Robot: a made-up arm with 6 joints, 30 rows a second.
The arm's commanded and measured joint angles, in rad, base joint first. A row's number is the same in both.
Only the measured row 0 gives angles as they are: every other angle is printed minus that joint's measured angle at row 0.
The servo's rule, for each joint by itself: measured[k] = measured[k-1] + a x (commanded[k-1-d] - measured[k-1]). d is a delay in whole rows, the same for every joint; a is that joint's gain. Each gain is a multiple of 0.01, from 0.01 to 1. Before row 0 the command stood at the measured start. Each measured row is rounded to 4 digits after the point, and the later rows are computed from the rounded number. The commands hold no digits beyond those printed.
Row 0, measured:
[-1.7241 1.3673 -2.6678 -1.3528 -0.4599 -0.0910]
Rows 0 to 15, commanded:
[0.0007 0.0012 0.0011 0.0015 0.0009 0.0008]
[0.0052 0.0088 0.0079 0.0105 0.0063 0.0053]
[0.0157 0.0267 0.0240 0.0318 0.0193 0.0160]
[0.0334 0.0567 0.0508 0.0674 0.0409 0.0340]
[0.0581 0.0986 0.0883 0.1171 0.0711 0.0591]
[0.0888 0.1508 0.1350 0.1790 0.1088 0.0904]
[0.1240 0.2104 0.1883 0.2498 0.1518 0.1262]
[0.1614 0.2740 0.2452 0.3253 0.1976 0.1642]
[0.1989 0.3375 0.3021 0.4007 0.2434 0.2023]
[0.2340 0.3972 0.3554 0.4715 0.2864 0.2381]
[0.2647 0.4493 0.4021 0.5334 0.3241 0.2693]
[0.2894 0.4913 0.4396 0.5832 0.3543 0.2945]
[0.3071 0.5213 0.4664 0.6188 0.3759 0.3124]
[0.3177 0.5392 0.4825 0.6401 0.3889 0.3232]
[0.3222 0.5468 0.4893 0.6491 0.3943 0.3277]
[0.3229 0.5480 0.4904 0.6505 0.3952 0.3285]
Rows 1 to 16, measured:
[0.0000 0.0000 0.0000 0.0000 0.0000 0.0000]
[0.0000 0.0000 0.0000 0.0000 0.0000 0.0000]
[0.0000 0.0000 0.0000 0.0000 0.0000 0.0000]
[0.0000 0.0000 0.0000 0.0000 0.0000 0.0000]
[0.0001 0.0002 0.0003 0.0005 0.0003 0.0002]
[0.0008 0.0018 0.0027 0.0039 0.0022 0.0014]
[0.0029 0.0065 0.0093 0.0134 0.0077 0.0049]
[0.0072 0.0160 0.0222 0.0318 0.0183 0.0119]
[0.0143 0.0317 0.0427 0.0608 0.0352 0.0232]
[0.0247 0.0543 0.0713 0.1010 0.0588 0.0393]
[0.0386 0.0840 0.1076 0.1516 0.0886 0.0602]
[0.0558 0.1201 0.1503 0.2107 0.1235 0.0852]
[0.0758 0.1614 0.1974 0.2753 0.1619 0.1133]
[0.0979 0.2062 0.2464 0.3420 0.2017 0.1433]
[0.1213 0.2524 0.2947 0.4071 0.2409 0.1735]
[0.1448 0.2978 0.3396 0.4670 0.2772 0.2025]
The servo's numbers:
d 4
a 0.14 0.19 0.31 0.34 0.32 0.24

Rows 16 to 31, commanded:
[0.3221 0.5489 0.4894 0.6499 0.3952 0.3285]
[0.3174 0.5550 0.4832 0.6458 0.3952 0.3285]
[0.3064 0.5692 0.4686 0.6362 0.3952 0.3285]
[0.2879 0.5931 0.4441 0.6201 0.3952 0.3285]
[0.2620 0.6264 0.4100 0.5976 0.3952 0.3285]
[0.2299 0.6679 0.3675 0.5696 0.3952 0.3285]
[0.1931 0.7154 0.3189 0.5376 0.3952 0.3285]
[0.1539 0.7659 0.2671 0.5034 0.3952 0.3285]
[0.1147 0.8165 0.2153 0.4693 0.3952 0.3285]
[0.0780 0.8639 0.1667 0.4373 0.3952 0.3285]
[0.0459 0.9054 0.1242 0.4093 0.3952 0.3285]
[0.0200 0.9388 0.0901 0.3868 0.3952 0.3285]
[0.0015 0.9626 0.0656 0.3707 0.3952 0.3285]
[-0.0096 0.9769 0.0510 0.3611 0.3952 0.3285]
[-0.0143 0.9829 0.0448 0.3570 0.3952 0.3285]
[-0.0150 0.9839 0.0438 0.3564 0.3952 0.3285]
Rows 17 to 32, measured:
[0.1675 0.3403 0.3789 0.5186 0.3088 0.2289]
[0.1885 0.3781 0.4110 0.5599 0.3344 0.2515]
[0.2072 0.4102 0.4353 0.5902 0.3536 0.2698]
[0.2234 0.4364 0.4524 0.6107 0.3669 0.2839]
[0.2372 0.4578 0.4639 0.6240 0.3760 0.2946]
[0.2484 0.4763 0.4699 0.6314 0.3821 0.3027]
[0.2565 0.4940 0.4695 0.6330 0.3863 0.3089]
[0.2609 0.5128 0.4616 0.6286 0.3891 0.3136]
[0.2611 0.5344 0.4456 0.6181 0.3911 0.3172]
[0.2567 0.5598 0.4214 0.6016 0.3924 0.3199]
[0.2478 0.5894 0.3896 0.5798 0.3933 0.3220]
[0.2347 0.6229 0.3516 0.5538 0.3939 0.3236]
[0.2179 0.6597 0.3093 0.5251 0.3943 0.3248]
[0.1983 0.6985 0.2651 0.4952 0.3946 0.3257]
[0.1770 0.7378 0.2214 0.4660 0.3948 0.3264]
[0.1550 0.7760 0.1807 0.4391 0.3949 0.3269]

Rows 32 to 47, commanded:
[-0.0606 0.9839 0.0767 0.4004 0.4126 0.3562]
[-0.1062 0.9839 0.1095 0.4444 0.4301 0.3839]
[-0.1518 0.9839 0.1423 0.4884 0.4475 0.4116]
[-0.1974 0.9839 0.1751 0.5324 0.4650 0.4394]
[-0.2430 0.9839 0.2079 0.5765 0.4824 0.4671]
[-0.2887 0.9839 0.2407 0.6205 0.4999 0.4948]
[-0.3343 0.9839 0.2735 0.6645 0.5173 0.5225]
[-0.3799 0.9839 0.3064 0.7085 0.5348 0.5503]
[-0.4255 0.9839 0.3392 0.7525 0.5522 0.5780]
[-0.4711 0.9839 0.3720 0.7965 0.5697 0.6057]
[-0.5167 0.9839 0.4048 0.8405 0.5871 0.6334]
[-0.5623 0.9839 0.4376 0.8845 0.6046 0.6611]
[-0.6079 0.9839 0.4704 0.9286 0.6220 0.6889]
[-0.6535 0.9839 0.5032 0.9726 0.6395 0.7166]
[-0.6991 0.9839 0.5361 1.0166 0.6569 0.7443]
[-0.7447 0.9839 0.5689 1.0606 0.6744 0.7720]
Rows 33 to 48, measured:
[0.1335 0.8115 0.1450 0.4158 0.3950 0.3273]
[0.1135 0.8429 0.1159 0.3972 0.3951 0.3276]
[0.0956 0.8695 0.0939 0.3835 0.3951 0.3278]
[0.0801 0.8912 0.0784 0.3743 0.3951 0.3280]
[0.0604 0.9088 0.0779 0.3832 0.4007 0.3348]
[0.0371 0.9231 0.0877 0.4040 0.4101 0.3466]
[0.0107 0.9347 0.1046 0.4327 0.4221 0.3622]
[-0.0184 0.9440 0.1265 0.4666 0.4358 0.3807]
[-0.0498 0.9516 0.1517 0.5040 0.4507 0.4014]
[-0.0832 0.9577 0.1793 0.5436 0.4664 0.4238]
[-0.1184 0.9627 0.2085 0.5847 0.4827 0.4475]
[-0.1550 0.9667 0.2388 0.6268 0.4994 0.4722]
[-0.1929 0.9700 0.2699 0.6695 0.5163 0.4976]
[-0.2318 0.9726 0.3016 0.7127 0.5334 0.5235]
[-0.2717 0.9747 0.3336 0.7562 0.5506 0.5499]
[-0.3124 0.9764 0.3658 0.7998 0.5679 0.5766]

